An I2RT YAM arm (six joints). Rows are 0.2 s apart.
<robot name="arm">
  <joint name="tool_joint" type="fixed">
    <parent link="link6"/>
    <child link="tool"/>
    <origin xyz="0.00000 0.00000 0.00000" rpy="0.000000 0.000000 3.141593"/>
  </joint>
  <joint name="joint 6" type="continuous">
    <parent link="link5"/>
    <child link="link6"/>
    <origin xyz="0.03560 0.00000 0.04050" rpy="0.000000 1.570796 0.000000"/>
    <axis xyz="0 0 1"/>
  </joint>
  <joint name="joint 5" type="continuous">
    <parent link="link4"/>
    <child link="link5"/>
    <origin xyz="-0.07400 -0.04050 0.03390" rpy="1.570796 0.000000 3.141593"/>
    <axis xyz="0 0 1"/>
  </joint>
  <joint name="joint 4" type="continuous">
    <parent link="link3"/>
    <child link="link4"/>
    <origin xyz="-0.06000 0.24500 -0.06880" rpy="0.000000 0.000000 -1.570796"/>
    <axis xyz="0 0 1"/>
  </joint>
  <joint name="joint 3" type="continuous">
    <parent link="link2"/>
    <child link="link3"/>
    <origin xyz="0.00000 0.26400 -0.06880" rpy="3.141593 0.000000 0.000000"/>
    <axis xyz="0 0 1"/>
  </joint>
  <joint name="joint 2" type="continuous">
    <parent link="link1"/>
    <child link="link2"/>
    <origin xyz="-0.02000 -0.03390 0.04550" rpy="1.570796 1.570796 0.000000"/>
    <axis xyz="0 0 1"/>
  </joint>
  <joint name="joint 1" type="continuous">
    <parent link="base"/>
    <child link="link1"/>
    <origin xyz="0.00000 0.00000 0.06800" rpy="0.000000 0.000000 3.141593"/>
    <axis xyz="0 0 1"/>
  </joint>
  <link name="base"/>
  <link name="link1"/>
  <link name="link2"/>
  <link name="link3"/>
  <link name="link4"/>
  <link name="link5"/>
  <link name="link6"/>
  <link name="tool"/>
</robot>
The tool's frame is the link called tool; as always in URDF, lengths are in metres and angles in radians. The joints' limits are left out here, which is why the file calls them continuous.
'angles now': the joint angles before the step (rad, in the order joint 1, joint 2, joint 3, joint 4, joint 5, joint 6). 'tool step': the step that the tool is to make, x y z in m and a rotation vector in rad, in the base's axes. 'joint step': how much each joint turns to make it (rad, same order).
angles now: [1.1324 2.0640 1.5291 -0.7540 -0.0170 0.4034]
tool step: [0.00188 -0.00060 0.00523 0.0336 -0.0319 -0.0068]
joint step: [-0.0034 -0.0203 -0.0148 0.0386 0.0149 -0.0011]
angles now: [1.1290 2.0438 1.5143 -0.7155 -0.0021 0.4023]
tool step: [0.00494 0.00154 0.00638 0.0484 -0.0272 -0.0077]
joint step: [-0.0088 -0.0127 -0.0012 0.0439 0.0030 -0.0023]
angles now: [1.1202 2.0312 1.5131 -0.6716 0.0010 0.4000]
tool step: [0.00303 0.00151 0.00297 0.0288 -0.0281 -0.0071]
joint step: [-0.0038 -0.0057 -0.0030 0.0355 0.0130 -0.0019]
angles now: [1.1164 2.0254 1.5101 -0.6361 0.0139 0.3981]
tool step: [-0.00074 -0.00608 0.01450 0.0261 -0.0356 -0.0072]
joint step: [-0.0031 -0.0484 -0.0184 0.0092 0.0203 -0.0050]
